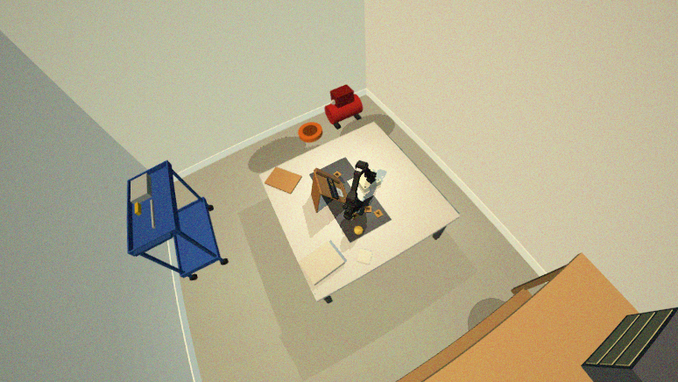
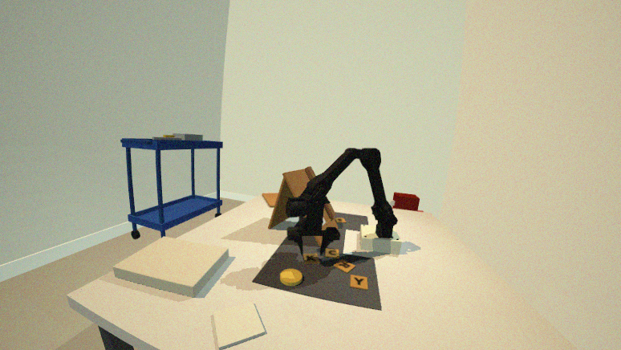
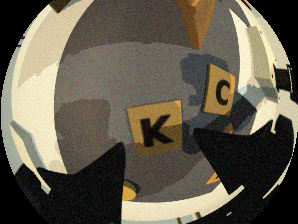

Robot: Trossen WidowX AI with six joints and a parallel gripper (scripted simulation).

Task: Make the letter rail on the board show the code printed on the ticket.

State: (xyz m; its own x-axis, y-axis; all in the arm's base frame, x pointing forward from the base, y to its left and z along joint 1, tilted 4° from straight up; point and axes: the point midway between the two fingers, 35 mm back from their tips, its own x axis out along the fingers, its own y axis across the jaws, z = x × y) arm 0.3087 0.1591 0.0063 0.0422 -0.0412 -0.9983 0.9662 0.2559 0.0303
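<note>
Right now my gripper tip is 50 mm short of the yellow disc, 120 mm to the right of it and 10 mm above it. Round my gripper tip: pale pad (150 mm ahead, 320 mm to the left, 20 mm below); then white ticket (10 mm behind, 210 mm to the right, 70 mm above); then dark mat (110 mm behind, 190 mm to the right, 20 mm below).
</note>
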